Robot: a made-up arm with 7 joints. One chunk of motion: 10 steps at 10 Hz.
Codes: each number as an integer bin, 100 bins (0 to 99) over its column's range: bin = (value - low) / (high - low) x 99, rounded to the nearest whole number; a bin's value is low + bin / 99 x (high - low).
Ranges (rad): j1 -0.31..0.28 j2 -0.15..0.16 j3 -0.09..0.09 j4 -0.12..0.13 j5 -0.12..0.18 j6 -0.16..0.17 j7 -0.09..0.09
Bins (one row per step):
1: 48 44 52 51 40 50 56
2: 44 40 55 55 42 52 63
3: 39 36 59 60 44 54 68
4: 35 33 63 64 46 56 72
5: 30 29 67 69 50 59 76
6: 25 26 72 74 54 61 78
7: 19 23 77 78 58 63 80
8: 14 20 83 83 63 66 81
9: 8 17 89 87 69 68 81
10: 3 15 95 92 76 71 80
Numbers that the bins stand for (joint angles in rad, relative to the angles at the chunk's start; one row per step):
1: -0.0239 -0.0122 0.0045 0.0088 0.0012 0.0067 0.0118
2: -0.0478 -0.0247 0.0100 0.0189 0.0073 0.0133 0.0245
3: -0.0776 -0.0373 0.0173 0.0315 0.0133 0.0200 0.0336
4: -0.1014 -0.0467 0.0245 0.0416 0.0194 0.0267 0.0409
5: -0.1312 -0.0592 0.0318 0.0542 0.0315 0.0367 0.0482
6: -0.1610 -0.0686 0.0409 0.0669 0.0436 0.0433 0.0518
7: -0.1968 -0.0780 0.0500 0.0770 0.0558 0.0500 0.0555
8: -0.2266 -0.0874 0.0609 0.0896 0.0709 0.0600 0.0573
9: -0.2623 -0.0968 0.0718 0.0997 0.0891 0.0667 0.0573
10: -0.2921 -0.1030 0.0827 0.1123 0.1103 0.0767 0.0555

